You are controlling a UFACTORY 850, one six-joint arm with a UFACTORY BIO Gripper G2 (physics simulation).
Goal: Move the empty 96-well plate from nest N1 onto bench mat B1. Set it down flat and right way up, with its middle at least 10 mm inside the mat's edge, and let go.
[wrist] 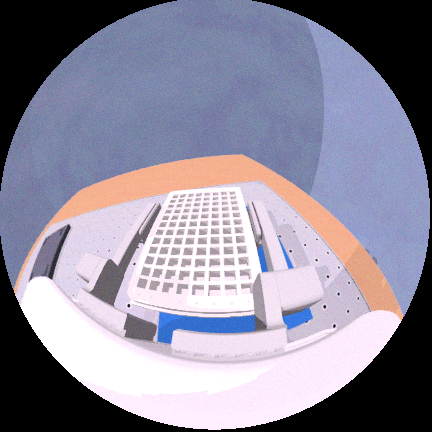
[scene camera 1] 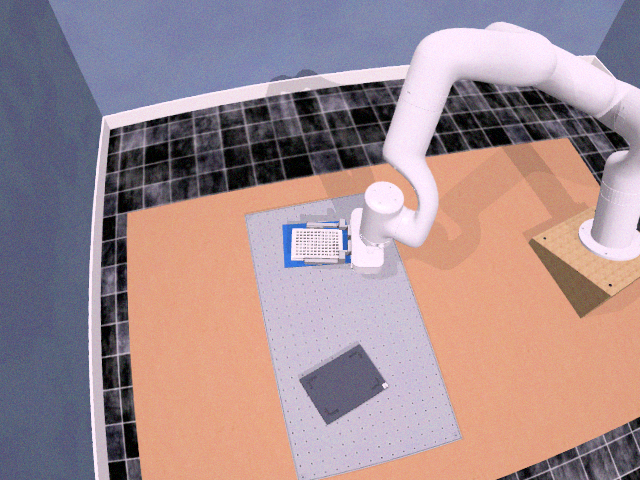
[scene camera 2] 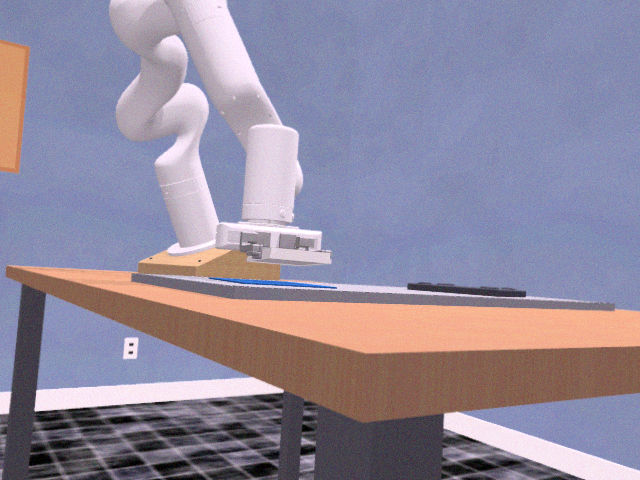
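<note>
The white 96-well plate (scene camera 1: 316, 244) (scene camera 2: 295, 256) (wrist: 202, 245) is level, wells up, between the gripper's two long fingers. My gripper (scene camera 1: 310, 243) (wrist: 204, 220) is shut on its long sides. In scene camera 2 the gripper (scene camera 2: 286, 253) holds the plate a little above the deck, with a gap beneath. The blue bench mat B1 (scene camera 1: 287, 249) (scene camera 2: 310, 284) (wrist: 200, 322) lies under the plate; from above, the plate appears within the mat's outline. The right part of the mat is hidden by the gripper. The dark nest N1 (scene camera 1: 343, 384) (scene camera 2: 465, 290) (wrist: 52, 250) holds no plate.
The grey perforated deck (scene camera 1: 361, 310) (scene camera 2: 361, 295) carries the mat and the nest on the orange table (scene camera 1: 191, 310) (scene camera 2: 439, 330). The arm's wooden base block (scene camera 1: 573, 242) (scene camera 2: 170, 263) stands at the right in scene camera 1. A small white cube (scene camera 1: 384, 385) is at the nest's corner.
</note>
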